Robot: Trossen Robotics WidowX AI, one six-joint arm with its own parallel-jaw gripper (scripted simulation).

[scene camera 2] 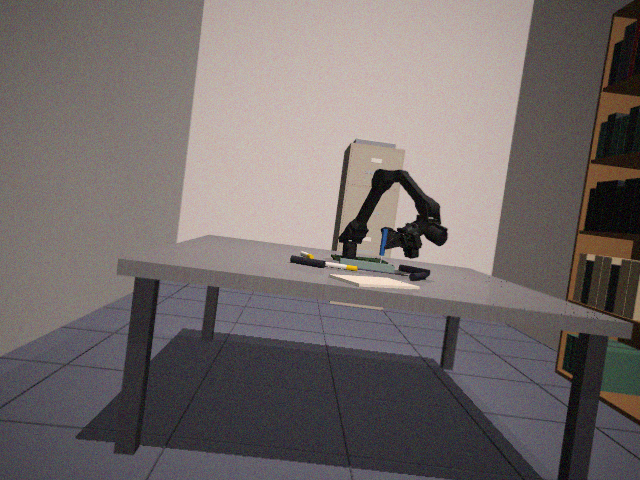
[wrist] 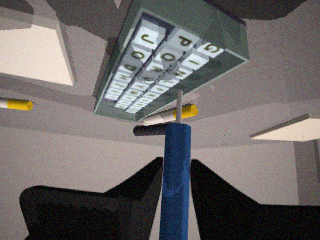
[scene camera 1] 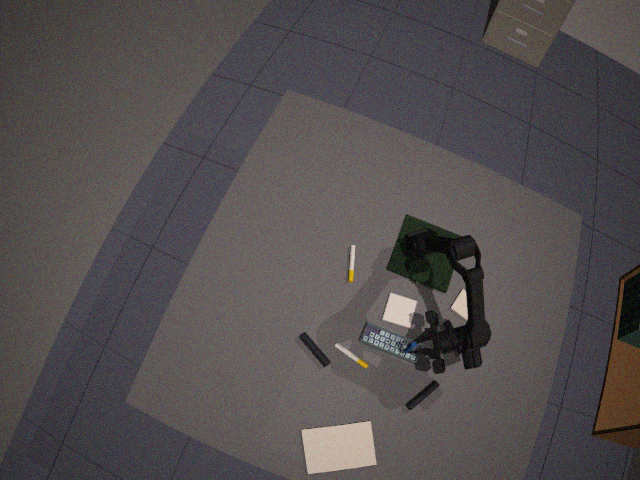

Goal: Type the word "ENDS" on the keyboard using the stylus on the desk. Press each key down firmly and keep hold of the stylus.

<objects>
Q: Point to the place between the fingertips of my gripper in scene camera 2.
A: At 382, 247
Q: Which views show my gripper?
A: Scene camera 2, the wrist view and scene camera 1: all of them.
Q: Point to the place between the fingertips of my gripper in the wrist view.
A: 176, 164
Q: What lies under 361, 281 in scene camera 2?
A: A white paper sheet.
</objects>
